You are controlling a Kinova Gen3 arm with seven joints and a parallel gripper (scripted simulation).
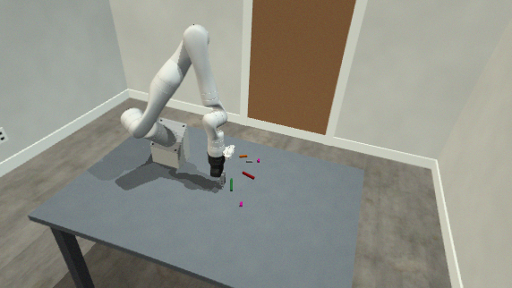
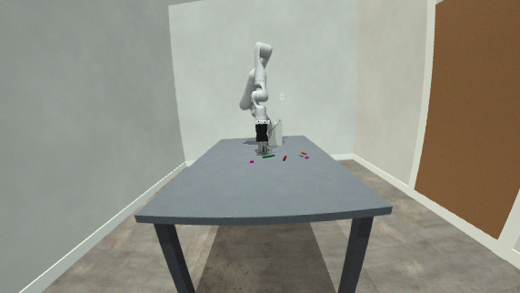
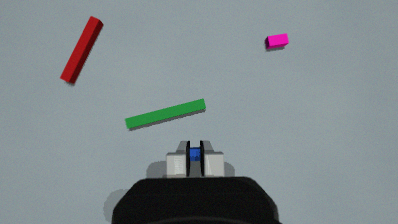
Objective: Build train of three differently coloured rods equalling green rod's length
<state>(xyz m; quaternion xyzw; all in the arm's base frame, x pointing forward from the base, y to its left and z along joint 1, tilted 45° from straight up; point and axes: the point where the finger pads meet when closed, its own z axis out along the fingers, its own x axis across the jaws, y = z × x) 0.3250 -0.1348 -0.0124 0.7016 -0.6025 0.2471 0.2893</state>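
The green rod lies 4 cm below my hand, 3 cm to the left of it and 3 cm ahead of it. The rest, counted from my hand: red rod 13 cm to the left, 8 cm ahead, 4 cm below; then grey rod 24 cm to the left, 5 cm ahead, 4 cm below; then blue rod 1 cm below.
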